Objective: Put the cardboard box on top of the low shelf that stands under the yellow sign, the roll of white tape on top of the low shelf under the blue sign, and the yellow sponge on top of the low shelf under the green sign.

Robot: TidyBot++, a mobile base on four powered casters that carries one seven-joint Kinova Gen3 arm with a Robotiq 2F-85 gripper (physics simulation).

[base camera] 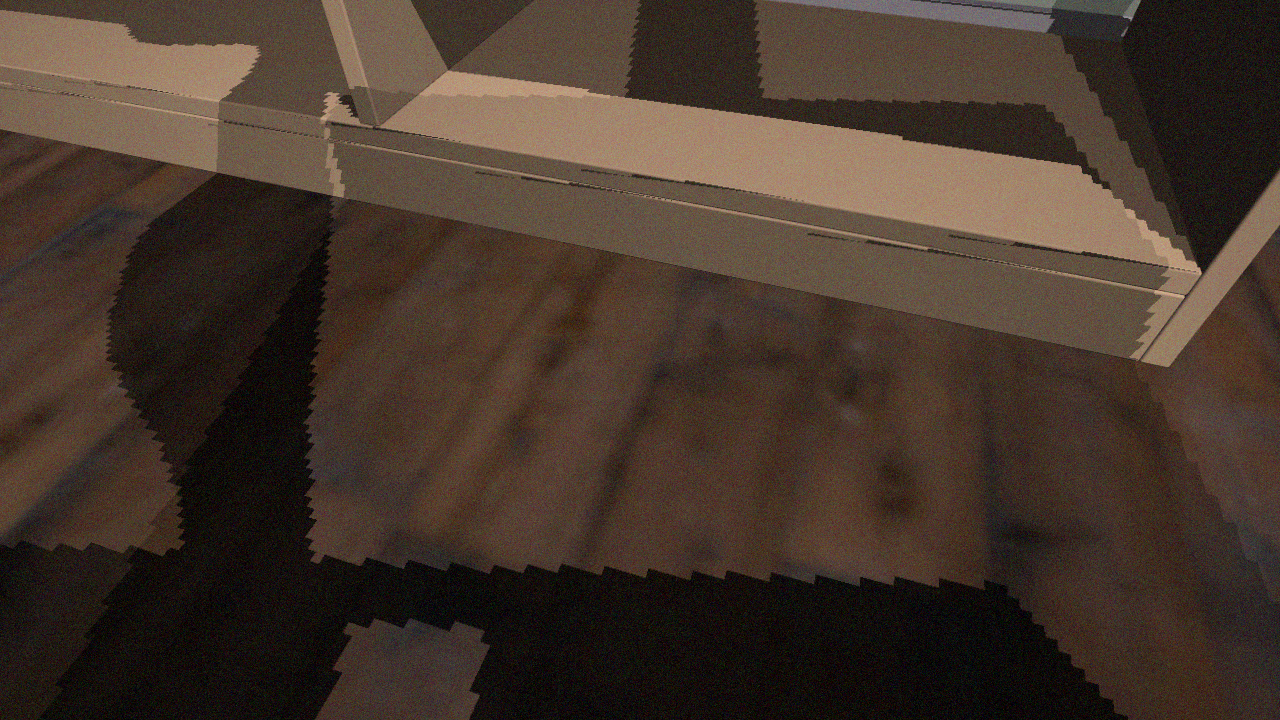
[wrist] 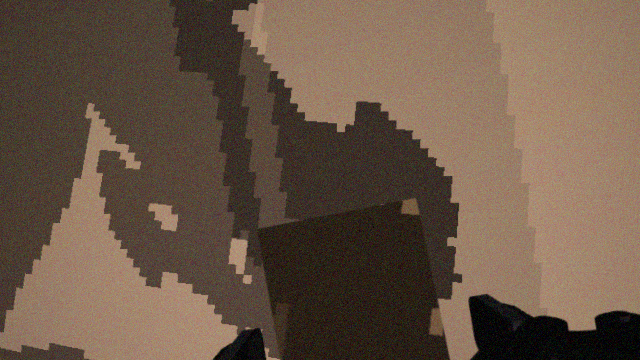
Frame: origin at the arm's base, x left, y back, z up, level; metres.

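Seen in the pictures: gripper, fingertip midpoint: (wrist: 367, 337).
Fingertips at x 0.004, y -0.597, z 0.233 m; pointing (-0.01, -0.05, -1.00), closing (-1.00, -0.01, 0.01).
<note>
A point is followed by its place in that frame.
The brown cardboard box (wrist: 350, 260) {z 0.274, x 0.006, y -0.633 m} rests on a pale wooden surface (wrist: 390, 60) {z 0.213, x -0.028, y -0.719 m} in the wrist view, slightly turned, with its lower part cut off by the frame edge. My gripper (wrist: 367, 337) {z 0.233, x 0.005, y -0.597 m} is open, its black fingertips standing apart on either side of the box, with a wider gap on the right. In the base camera view the lower part of a pale wooden shelf unit (base camera: 716, 228) {z -0.353, x -0.035, y -0.531 m} crosses the top; its top is out of frame. The tape, the sponge and the coloured signs do not show.
In the base camera view, an upright divider (base camera: 389, 53) {z -0.273, x 0.223, y -0.643 m} stands on the unit's bottom board (base camera: 716, 147) {z -0.317, x -0.034, y -0.585 m}, and a side panel (base camera: 1230, 264) {z -0.308, x -0.335, y -0.445 m} closes its right end. Dark wooden floor (base camera: 537, 429) {z -0.397, x 0.079, y -0.374 m} with broad shadows lies in front. A pale bluish strip (base camera: 850, 10) {z -0.317, x -0.180, y -0.867 m} shows behind, top right.
</note>
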